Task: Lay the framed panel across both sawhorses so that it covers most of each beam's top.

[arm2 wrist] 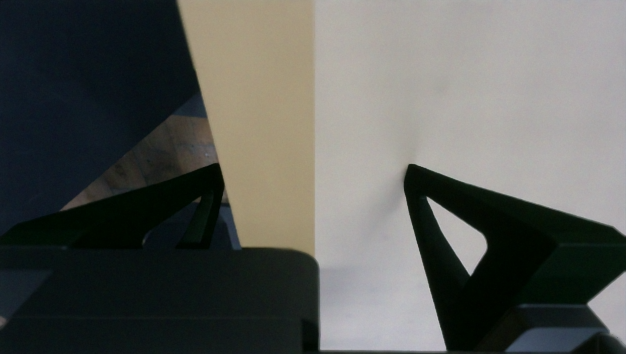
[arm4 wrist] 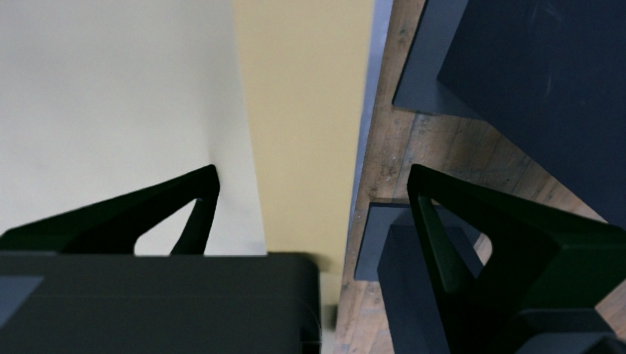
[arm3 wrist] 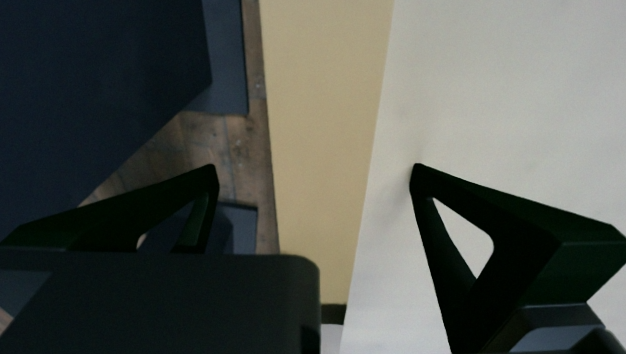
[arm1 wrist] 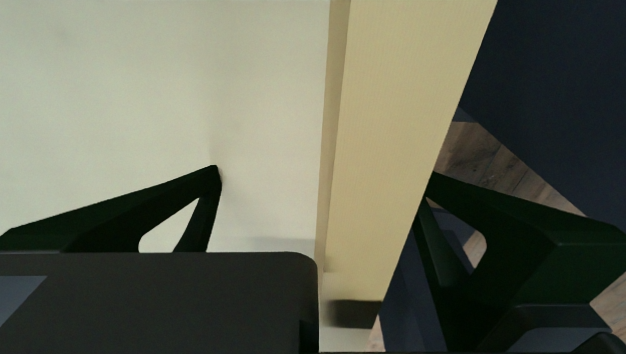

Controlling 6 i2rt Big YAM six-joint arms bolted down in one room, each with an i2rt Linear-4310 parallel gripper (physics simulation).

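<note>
The framed panel has a white face (arm1 wrist: 125,100) (arm2 wrist: 475,100) (arm3 wrist: 500,100) (arm4 wrist: 115,100) and a raised tan rim (arm1 wrist: 400,125) (arm2 wrist: 265,125) (arm3 wrist: 322,125) (arm4 wrist: 305,125). The arm1 gripper (arm1 wrist: 325,171) is open above it, with the rim between its fingers and near its right fingertip. The arm2 gripper (arm2 wrist: 313,167) is open, its left fingertip by the rim's outer edge. The arm3 gripper (arm3 wrist: 315,167) and arm4 gripper (arm4 wrist: 314,167) are open, with the rim between their fingers and gaps on both sides. I cannot make out the sawhorses. The arm5 and arm6 grippers do not show.
Large dark navy blocks (arm1 wrist: 555,90) (arm2 wrist: 75,90) (arm3 wrist: 100,90) (arm4 wrist: 550,85) stand beside the rim. Grey-blue plates (arm3 wrist: 227,60) (arm4 wrist: 420,90) lie by them on the wooden floor (arm1 wrist: 480,155) (arm2 wrist: 165,150) (arm3 wrist: 195,140) (arm4 wrist: 435,150). A thin blue-grey strip (arm4 wrist: 369,95) runs along the rim's outer side.
</note>
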